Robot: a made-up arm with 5 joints.
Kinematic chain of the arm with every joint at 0, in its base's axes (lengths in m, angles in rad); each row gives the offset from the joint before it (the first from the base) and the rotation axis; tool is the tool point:
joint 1: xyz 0 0 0.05 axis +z
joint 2: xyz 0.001 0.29 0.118 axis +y
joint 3: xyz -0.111 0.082 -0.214 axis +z
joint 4: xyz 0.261 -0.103 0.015 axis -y
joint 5: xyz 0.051 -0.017 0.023 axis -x
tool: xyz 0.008 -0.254 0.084
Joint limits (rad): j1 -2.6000..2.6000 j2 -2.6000..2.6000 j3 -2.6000..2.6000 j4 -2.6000..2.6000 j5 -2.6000..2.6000
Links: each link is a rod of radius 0.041 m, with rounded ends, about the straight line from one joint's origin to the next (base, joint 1, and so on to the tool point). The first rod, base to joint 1, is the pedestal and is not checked.
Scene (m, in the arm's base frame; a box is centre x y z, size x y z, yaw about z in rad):
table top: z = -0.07
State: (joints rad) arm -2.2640 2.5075 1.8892 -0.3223 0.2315
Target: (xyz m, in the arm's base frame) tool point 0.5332 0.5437 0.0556
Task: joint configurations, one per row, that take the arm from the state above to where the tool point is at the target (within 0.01 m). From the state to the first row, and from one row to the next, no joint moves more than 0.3 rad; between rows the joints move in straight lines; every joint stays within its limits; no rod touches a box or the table.
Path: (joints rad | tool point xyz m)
1: -1.9900 2.4763 1.7884 -0.3532 0.1829 | 0.8074 -0.1749 0.1326
2: -1.7159 2.4450 1.6876 -0.3842 0.1343 | 0.8025 0.0990 0.1069
3: -1.4419 2.4138 1.5867 -0.4151 0.0857 | 0.7056 0.3485 0.0810
4: -1.1679 2.3826 1.4859 -0.4460 0.0371 | 0.5332 0.5437 0.0556

